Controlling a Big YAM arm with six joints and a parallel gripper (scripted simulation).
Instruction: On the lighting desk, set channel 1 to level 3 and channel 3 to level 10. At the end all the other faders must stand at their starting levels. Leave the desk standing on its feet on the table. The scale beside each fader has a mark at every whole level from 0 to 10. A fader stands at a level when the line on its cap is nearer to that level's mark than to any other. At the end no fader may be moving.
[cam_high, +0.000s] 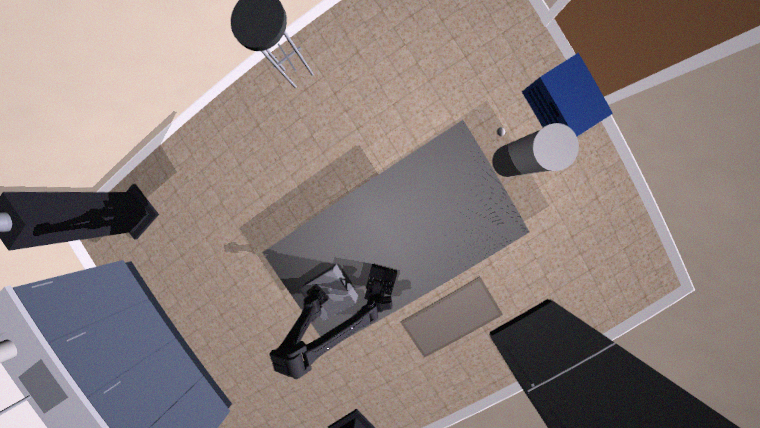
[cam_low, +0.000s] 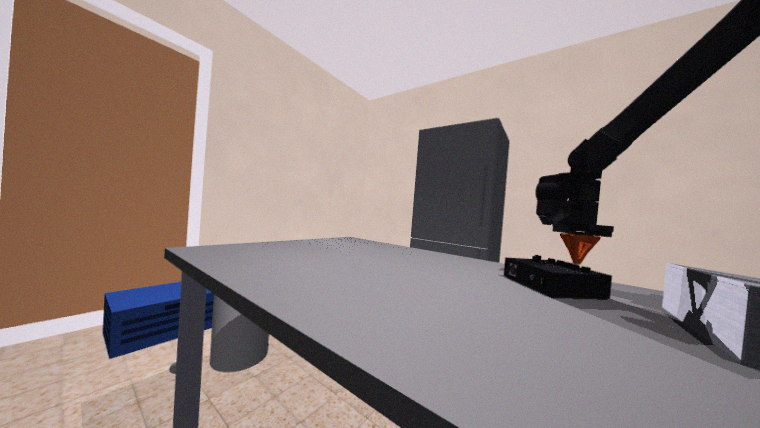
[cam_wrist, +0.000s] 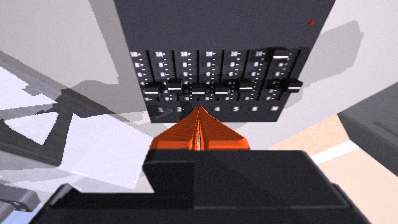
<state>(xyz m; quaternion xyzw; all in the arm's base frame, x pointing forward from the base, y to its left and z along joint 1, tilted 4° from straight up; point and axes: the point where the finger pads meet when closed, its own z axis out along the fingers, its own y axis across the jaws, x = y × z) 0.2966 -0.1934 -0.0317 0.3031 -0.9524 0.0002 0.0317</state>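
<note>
Now: hand 20 mm short of the channel 3 cap, 10 mm to the right of it and 10 mm above it. Round my hand: channel 1 fader cap: 50 mm to the left, 10 mm below, 10 mm behind.
</note>
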